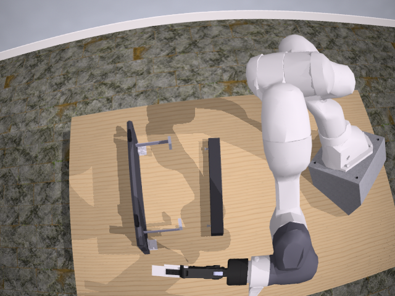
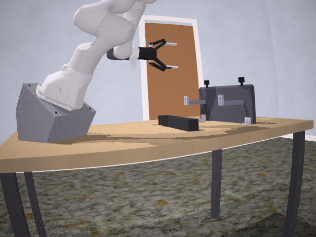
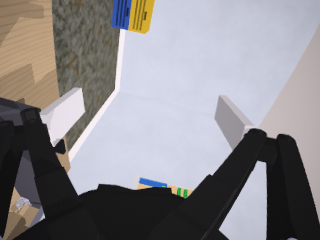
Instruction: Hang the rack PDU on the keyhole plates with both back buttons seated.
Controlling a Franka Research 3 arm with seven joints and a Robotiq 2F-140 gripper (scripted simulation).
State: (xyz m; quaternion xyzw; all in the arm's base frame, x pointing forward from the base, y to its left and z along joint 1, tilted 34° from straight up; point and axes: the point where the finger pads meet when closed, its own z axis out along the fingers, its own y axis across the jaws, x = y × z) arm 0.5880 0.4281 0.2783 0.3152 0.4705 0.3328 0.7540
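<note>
Right now my hand is 230 mm past the rack PDU, 320 mm to the left of it and 350 mm above it. From my hand the other things lie so: dark upright panel 30 mm ahead, 350 mm to the right, 290 mm below.
</note>
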